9 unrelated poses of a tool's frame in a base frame.
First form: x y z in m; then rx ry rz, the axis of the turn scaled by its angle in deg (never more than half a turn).
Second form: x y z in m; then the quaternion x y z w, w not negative. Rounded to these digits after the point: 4 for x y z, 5 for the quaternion.
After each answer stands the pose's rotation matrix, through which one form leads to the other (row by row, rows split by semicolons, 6 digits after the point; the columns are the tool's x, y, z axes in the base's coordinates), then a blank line. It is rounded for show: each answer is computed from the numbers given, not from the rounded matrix.
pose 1, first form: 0.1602 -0.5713 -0.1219 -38.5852 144.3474 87.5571
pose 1, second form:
0.1602 -0.5713 -0.1219 -0.22241 0.83204 0.50469 0.05948
-0.893991 -0.430146 -0.125513; -0.310065 0.391644 0.866299; -0.323479 0.813381 -0.483500

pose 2, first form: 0.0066 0.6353 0.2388 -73.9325 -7.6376 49.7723
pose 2, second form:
0.0066 0.6353 0.2388 -0.58163 -0.06008 0.39156 0.71048
0.686144 -0.486495 -0.540859; 0.626283 0.016788 0.779415; -0.370102 -0.873522 0.316202

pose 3, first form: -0.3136 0.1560 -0.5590 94.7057 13.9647 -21.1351
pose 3, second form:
-0.3136 0.1560 -0.5590 0.72927 0.10753 -0.16275 0.65583
0.923898 0.370314 -0.096329; -0.056628 -0.116652 -0.991557; -0.378424 0.921553 -0.086805

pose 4, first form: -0.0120 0.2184 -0.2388 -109.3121 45.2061 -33.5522
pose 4, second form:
-0.0120 0.2184 -0.2388 -0.78113 0.32304 -0.23976 0.47749
0.676323 -0.275706 0.683062; -0.733636 -0.335306 0.591058; 0.066077 -0.900864 -0.429043

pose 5, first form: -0.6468 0.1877 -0.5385 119.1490 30.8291 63.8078
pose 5, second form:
-0.6468 0.1877 -0.5385 0.80407 0.20805 0.43060 0.35323
0.542594 0.030369 0.839446; 0.638772 -0.663892 -0.388867; 0.545492 0.747211 -0.379623

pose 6, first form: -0.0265 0.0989 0.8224 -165.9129 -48.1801 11.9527
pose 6, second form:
-0.0265 0.0989 0.8224 -0.95634 -0.27772 0.06890 0.05948
0.836254 0.522986 -0.164816; 0.539378 -0.838672 0.075502; -0.098740 -0.152037 -0.983430

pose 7, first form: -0.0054 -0.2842 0.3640 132.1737 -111.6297 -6.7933
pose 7, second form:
-0.0054 -0.2842 0.3640 0.76203 -0.64358 -0.03917 0.05983
0.168531 -0.976170 -0.136708; -0.985544 -0.164439 -0.040779; 0.017327 0.141605 -0.989772

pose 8, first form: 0.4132 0.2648 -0.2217 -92.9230 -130.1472 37.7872
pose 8, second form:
0.4132 0.2648 -0.2217 -0.56022 -0.78463 0.22781 0.13641
-0.335099 0.816977 -0.469317; 0.941283 0.268519 -0.204657; -0.041180 -0.510340 -0.858986

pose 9, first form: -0.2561 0.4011 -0.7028 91.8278 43.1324 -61.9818
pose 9, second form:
-0.2561 0.4011 -0.7028 0.66513 0.31242 -0.44895 0.50838
0.401684 0.872063 -0.279564; -0.040873 -0.287899 -0.956788; -0.914866 0.395753 -0.080000

